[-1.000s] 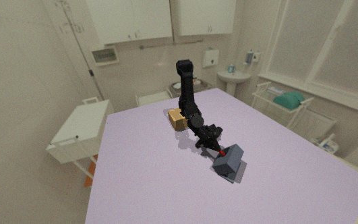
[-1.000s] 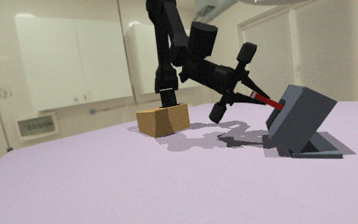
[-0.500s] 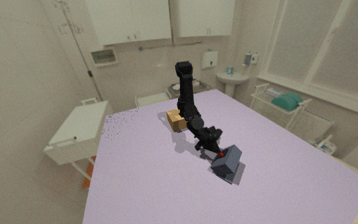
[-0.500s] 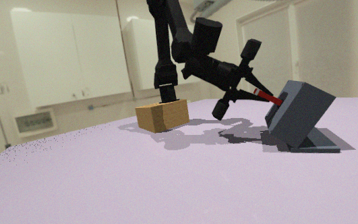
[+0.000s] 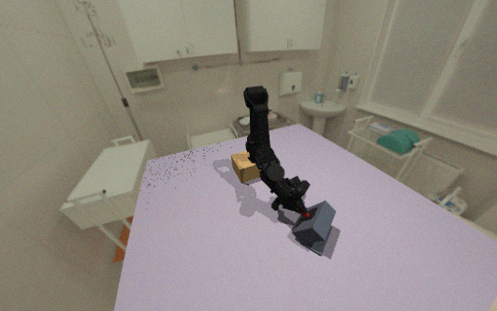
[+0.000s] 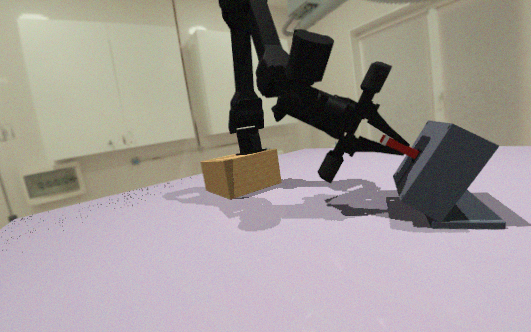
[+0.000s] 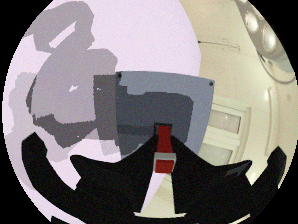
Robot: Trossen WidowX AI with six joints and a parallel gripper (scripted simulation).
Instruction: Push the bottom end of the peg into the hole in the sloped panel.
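Now: the red peg 10 mm to the right of my gripper tip, 10 mm behind it and 10 mm above it. Round my gripper tip: dark grey sloped panel (30 mm ahead, 20 mm to the left, 20 mm below).
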